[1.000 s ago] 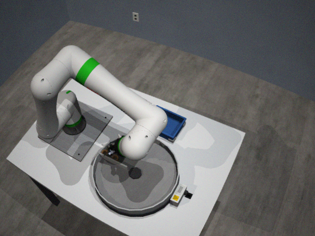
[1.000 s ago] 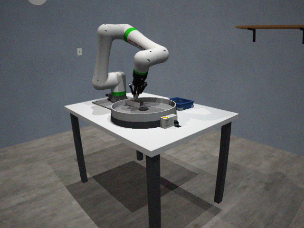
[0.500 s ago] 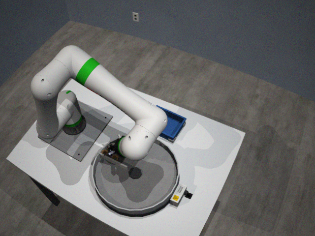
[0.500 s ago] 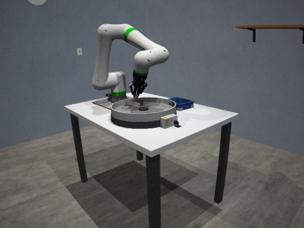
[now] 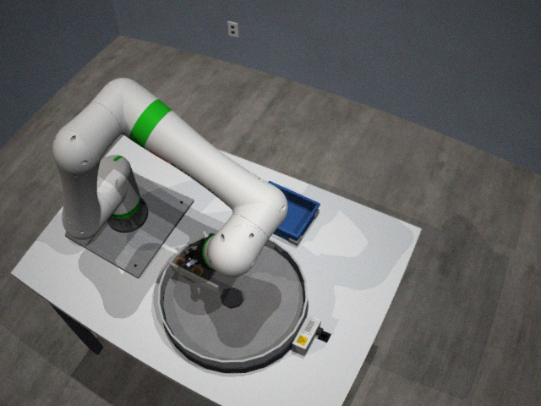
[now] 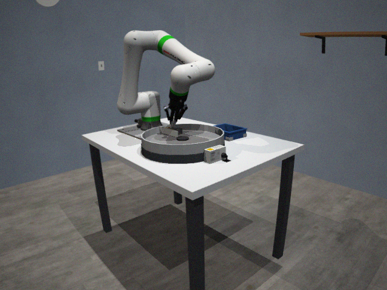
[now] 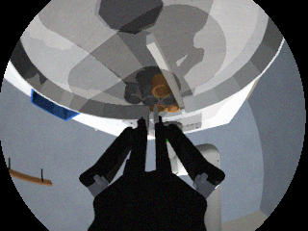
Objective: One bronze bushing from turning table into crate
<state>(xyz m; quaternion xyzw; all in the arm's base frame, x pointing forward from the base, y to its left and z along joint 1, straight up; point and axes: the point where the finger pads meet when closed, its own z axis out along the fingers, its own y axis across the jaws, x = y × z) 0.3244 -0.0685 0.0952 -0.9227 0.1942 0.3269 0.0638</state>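
Now: hand 150 mm short of the blue crate, 290 mm to the right of it and 80 mm above it. From my hand the other things lie so: round grey turning table (150 mm ahead, 60 mm to the right, 50 mm below).
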